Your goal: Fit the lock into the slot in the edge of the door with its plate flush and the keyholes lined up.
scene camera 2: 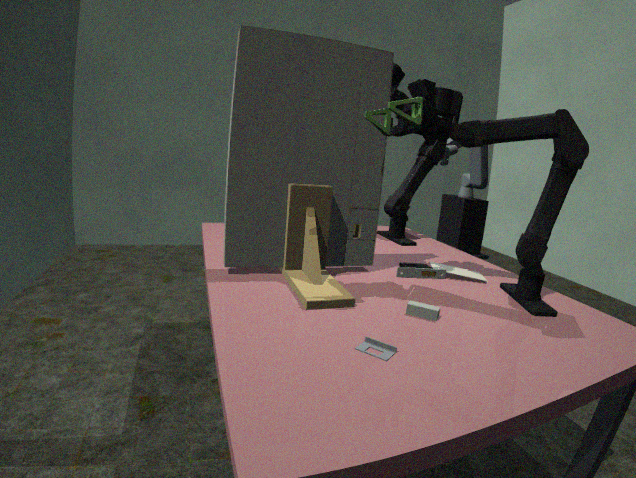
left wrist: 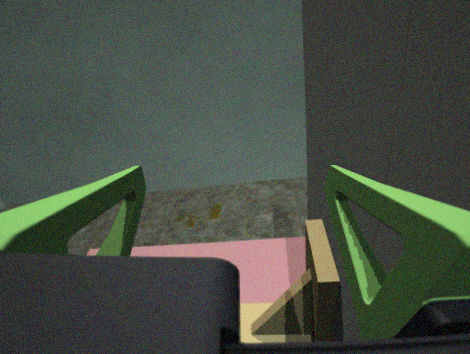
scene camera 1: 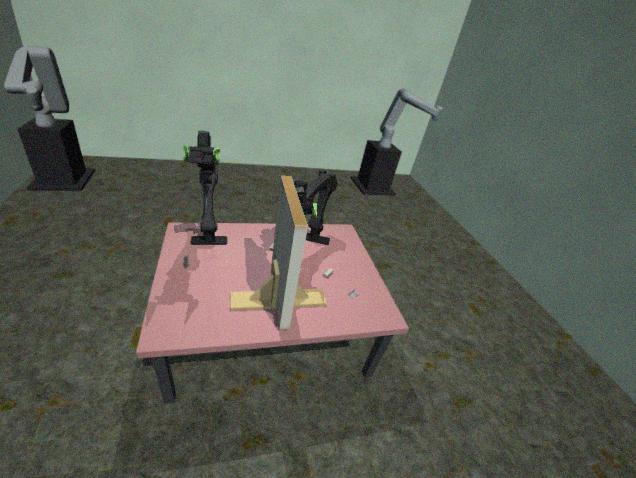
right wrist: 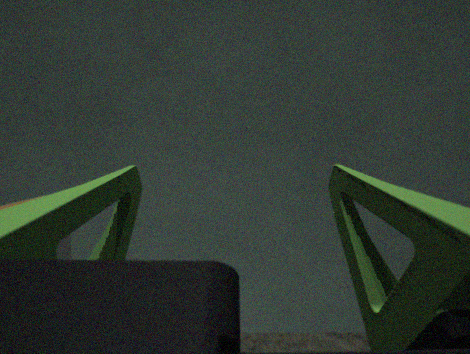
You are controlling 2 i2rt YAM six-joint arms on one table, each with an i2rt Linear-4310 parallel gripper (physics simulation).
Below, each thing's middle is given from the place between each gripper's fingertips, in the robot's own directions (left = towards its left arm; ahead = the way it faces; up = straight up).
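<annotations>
As for the grey door [scene camera 1: 291,227], my right hand is 210 mm short of it, 340 mm to the right of it and 360 mm above it. There is also the wooden stand [scene camera 2: 309,206], which is 550 mm below my right hand, 210 mm ahead of it and 340 mm to the left of it.
With the grey door again, my left hand is 11 cm short of it, 11 cm above it and 11 cm to the left of it. The wooden stand is 11 cm ahead of my left hand, 11 cm to the right of it and 30 cm below it.
</annotations>
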